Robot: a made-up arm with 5 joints.
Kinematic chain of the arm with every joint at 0, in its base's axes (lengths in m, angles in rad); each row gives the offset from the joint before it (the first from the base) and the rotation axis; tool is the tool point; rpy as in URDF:
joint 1: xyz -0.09 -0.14 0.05 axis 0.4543 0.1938 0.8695
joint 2: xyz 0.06 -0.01 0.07 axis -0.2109 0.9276 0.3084
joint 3: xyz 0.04 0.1 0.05 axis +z
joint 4: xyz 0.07 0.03 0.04 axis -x
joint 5: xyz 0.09 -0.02 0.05 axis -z
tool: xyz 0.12 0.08 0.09 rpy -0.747 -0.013 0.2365
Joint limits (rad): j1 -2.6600..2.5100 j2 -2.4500..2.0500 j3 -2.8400..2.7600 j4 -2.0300..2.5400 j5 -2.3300..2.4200
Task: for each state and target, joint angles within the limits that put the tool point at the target. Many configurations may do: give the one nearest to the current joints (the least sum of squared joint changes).
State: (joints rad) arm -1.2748 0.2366 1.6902 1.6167 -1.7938
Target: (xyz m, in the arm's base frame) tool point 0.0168 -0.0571 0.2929
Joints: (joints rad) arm -1.1356 0.7672 2.1689 0.8394 -2.3300
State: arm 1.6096 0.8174 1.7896 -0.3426 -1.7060
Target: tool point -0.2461 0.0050 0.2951
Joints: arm 1.7225 1.5783 1.5919 -0.9139 -1.7165
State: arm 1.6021 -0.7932 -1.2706 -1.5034 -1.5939
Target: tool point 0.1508 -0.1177 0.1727
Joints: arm 2.1080 -0.2985 -0.8387 -1.6384 -1.3668
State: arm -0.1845 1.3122 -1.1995 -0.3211 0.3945
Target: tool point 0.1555 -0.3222 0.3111
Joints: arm -0.3428 0.6421 -1.4247 -0.3160 0.2175
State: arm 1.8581 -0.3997 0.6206 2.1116 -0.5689
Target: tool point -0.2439 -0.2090 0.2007
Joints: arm 2.0881 0.0881 1.2417 2.0740 -1.3335
